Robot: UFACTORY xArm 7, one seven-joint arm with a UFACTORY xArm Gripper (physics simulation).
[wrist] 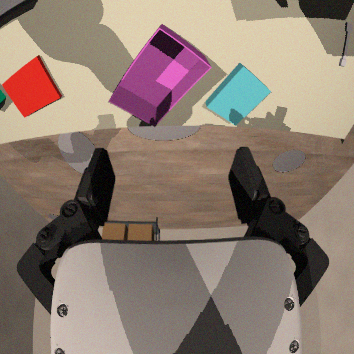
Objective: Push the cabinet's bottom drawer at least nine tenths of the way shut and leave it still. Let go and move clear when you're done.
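Note:
My gripper (171, 161) is open and empty, its two black fingers spread wide over the wooden floor just past the table's edge. A black shape (327, 7), which looks like part of the cabinet, is cut off at the top right, far from the fingers. The bottom drawer cannot be made out in the wrist view, so how far it stands open cannot be told.
An open magenta box (172, 75) stands beyond the fingers near the edge of the table (280, 45). A teal block (240, 93) lies to its right, a red block (32, 87) to its left. A thin dark stick (345, 45) lies at the right.

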